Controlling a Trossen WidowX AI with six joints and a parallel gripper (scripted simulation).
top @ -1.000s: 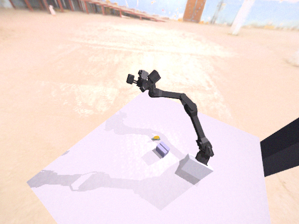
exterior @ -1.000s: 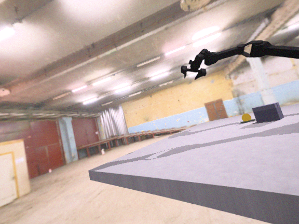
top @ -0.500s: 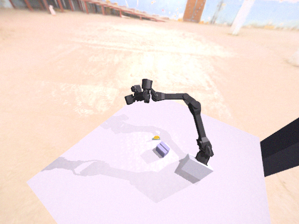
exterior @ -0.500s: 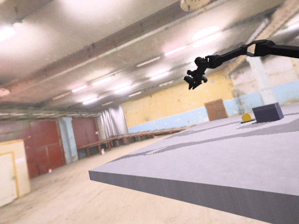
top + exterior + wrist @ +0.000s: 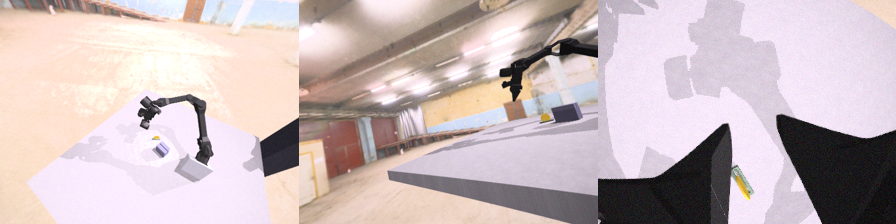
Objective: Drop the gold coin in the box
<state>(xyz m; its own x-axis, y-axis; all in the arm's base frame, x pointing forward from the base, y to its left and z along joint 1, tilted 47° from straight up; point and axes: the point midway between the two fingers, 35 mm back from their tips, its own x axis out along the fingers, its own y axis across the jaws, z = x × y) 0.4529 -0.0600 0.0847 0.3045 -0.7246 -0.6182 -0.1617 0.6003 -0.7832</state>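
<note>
Now: gripper tip 13 cm past the gold coin, 1 cm to the left of it and 14 cm above it.
</note>
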